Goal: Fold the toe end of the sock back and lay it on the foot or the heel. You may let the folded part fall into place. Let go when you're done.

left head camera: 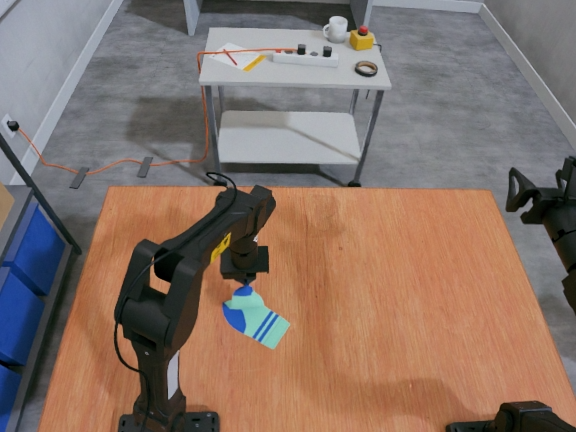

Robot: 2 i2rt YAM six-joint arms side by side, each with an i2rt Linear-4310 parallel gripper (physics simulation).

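A mint-green sock [255,316] with a blue heel patch, a blue toe and two blue stripes near its cuff lies left of the table's middle. Its cuff points to the lower right of the picture and its toe end to the top. My left gripper [246,283] points down and is shut on the blue toe end. The foot part looks short between toe and heel; how high the toe is raised is hard to tell. The fingertips are small and partly hidden. My right gripper [541,174] is open and empty, beyond the table's right edge.
The wooden table [400,280] extends to the right of the sock. My left arm covers part of its left side. Behind it stands a white cart [295,80] with a mug [337,29], a power strip [306,58] and tape [366,68]. Blue bins [35,250] stand at the left.
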